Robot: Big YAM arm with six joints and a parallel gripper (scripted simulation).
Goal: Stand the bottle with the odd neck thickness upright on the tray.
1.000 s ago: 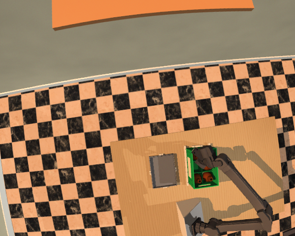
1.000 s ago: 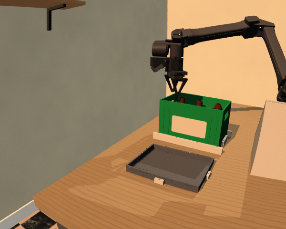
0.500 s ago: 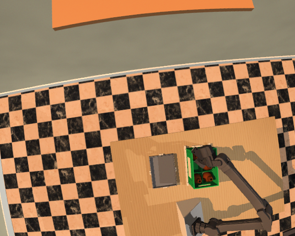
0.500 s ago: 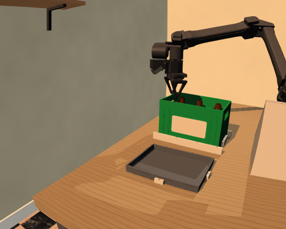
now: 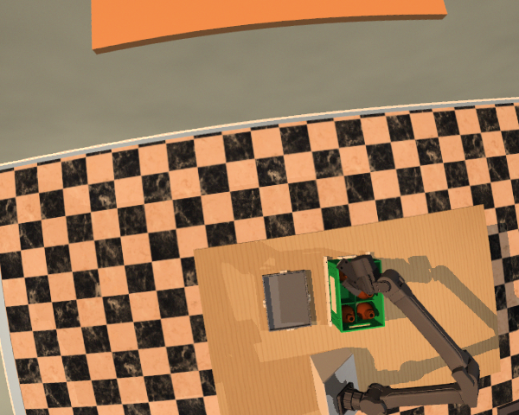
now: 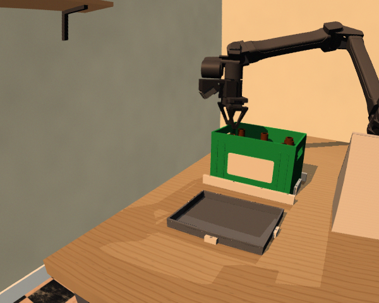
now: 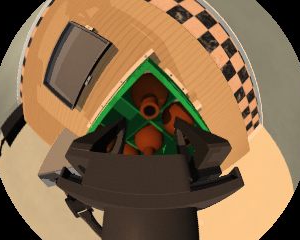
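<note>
Right now the green crate is 90 mm behind my hand, 30 mm to the right of it and 110 mm below it. Round my hand: dark grey tray: 90 mm behind, 250 mm to the left, 180 mm below.
</note>
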